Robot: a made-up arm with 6 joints.
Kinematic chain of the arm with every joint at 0, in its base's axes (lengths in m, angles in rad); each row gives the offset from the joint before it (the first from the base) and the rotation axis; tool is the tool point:
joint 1: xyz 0 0 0.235 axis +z
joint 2: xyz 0 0 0 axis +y
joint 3: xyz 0 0 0.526 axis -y
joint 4: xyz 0 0 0 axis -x
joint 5: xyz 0.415 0 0 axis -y
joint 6: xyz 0 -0.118 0 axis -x
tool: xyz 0 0 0
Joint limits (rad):
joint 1: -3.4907..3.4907
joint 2: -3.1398..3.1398
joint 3: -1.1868..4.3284
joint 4: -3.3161..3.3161
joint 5: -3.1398..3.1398
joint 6: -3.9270..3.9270
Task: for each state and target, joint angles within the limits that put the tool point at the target. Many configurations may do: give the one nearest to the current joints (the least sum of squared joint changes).
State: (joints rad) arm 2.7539 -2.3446 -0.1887 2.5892 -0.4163 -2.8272
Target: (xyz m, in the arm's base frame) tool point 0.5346 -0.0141 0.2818
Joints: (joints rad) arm 3.3062 -2.3010 -0.5511 2.6063 -0.4163 -2.8272
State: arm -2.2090 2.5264 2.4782 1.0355 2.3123 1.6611
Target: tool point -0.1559 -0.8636 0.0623
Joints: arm -1.6844 2.0884 2.0506 1.0667 2.3123 1.6611
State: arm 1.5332 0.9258 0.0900 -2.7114 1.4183 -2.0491
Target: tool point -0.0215 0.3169 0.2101
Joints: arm 1.3486 0.7223 -0.7719 -2.4490 1.4183 -2.0491
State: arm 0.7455 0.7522 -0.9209 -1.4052 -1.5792 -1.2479
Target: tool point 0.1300 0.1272 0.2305
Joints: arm 0.8409 0.7289 -0.9686 -1.4684 -1.5792 -1.2479
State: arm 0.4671 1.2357 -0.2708 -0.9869 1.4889 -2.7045
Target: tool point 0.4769 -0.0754 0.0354
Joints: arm -0.0013 1.1281 -0.2222 -0.8844 1.4889 -2.7045
